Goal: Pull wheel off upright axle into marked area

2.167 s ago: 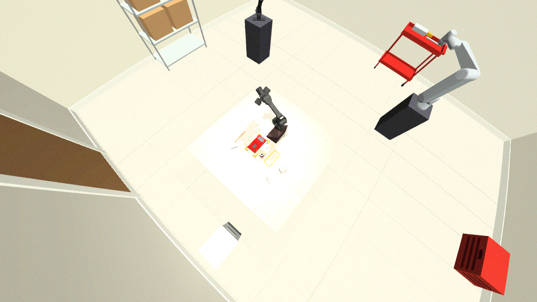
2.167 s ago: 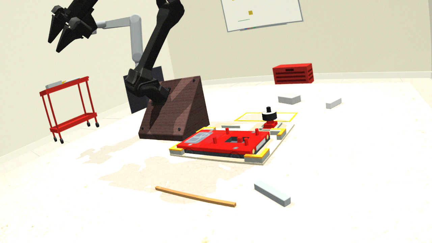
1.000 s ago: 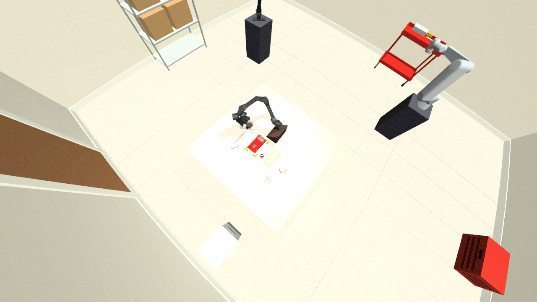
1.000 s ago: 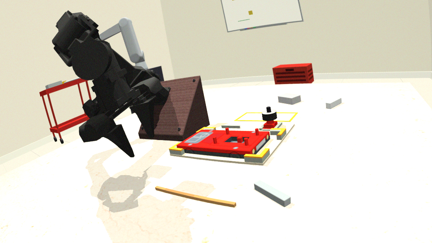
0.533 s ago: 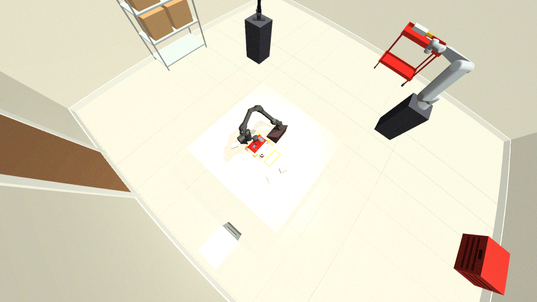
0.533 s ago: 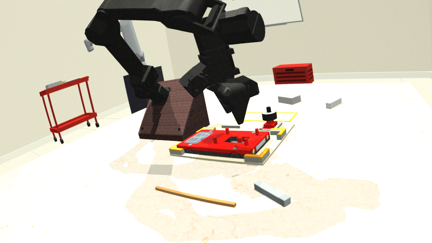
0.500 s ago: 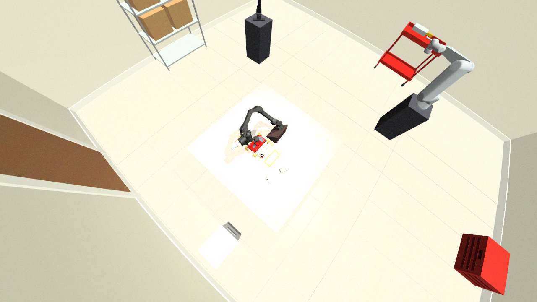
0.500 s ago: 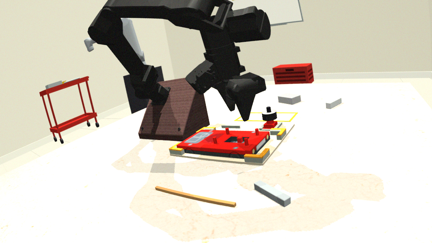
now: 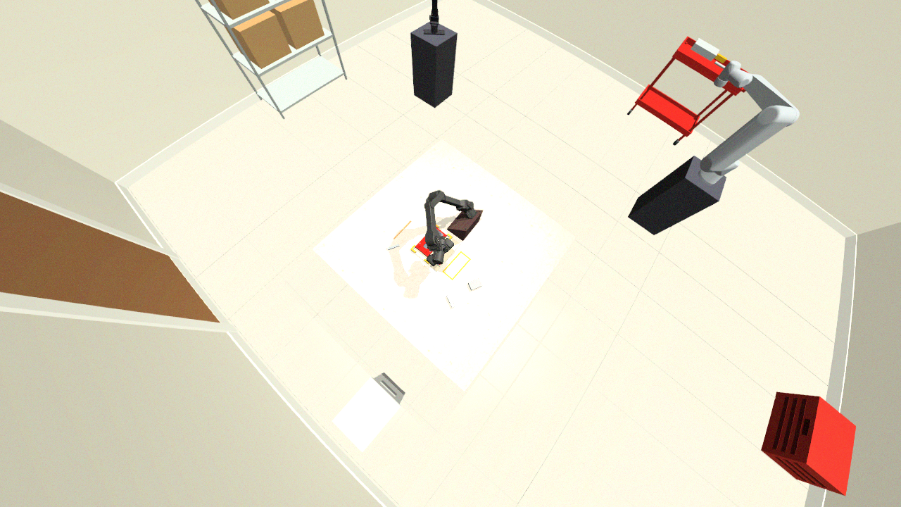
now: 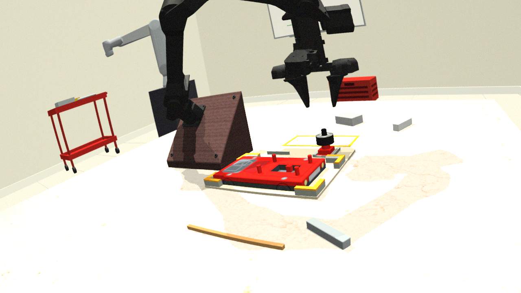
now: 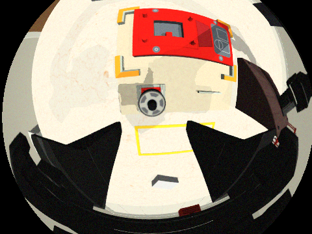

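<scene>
Right now the wheel is 70 mm below my gripper tip. Also, from my gripper tip: black upright axle 70 mm below; wooden stick 340 mm to the right, 110 mm below, 20 mm behind.
</scene>
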